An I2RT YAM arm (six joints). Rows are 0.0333 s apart.
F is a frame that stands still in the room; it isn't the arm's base.
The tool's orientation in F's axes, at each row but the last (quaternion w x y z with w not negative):
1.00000 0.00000 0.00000 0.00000
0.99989 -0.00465 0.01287 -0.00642
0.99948 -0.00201 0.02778 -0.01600
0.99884 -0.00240 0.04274 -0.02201
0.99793 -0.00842 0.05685 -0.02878
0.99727 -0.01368 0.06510 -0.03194
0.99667 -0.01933 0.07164 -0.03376
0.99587 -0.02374 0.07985 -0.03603
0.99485 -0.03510 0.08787 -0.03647
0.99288 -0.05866 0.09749 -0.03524
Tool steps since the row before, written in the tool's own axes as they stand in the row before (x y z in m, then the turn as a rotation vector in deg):
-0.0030 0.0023 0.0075 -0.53 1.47 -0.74
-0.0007 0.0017 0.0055 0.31 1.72 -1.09
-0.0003 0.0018 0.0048 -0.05 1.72 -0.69
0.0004 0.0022 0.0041 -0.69 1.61 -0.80
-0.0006 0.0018 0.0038 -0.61 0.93 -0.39
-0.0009 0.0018 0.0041 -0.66 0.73 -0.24
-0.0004 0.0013 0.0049 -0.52 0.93 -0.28
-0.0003 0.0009 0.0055 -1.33 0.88 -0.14
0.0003 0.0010 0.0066 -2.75 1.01 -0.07
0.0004 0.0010 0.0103 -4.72 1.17 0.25
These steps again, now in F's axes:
-0.0030 0.0023 0.0075 -0.53 1.47 -0.74
-0.0005 0.0018 0.0055 0.30 1.71 -1.11
0.0000 0.0018 0.0048 -0.03 1.72 -0.69
0.0008 0.0022 0.0040 -0.68 1.64 -0.75
-0.0001 0.0019 0.0038 -0.60 0.96 -0.34
-0.0002 0.0019 0.0041 -0.64 0.77 -0.18
0.0004 0.0015 0.0048 -0.49 0.95 -0.24
0.0006 0.0011 0.0054 -1.27 0.97 0.02
0.0015 0.0014 0.0064 -2.65 1.22 0.33
0.0025 0.0021 0.0098 -4.50 1.57 0.99

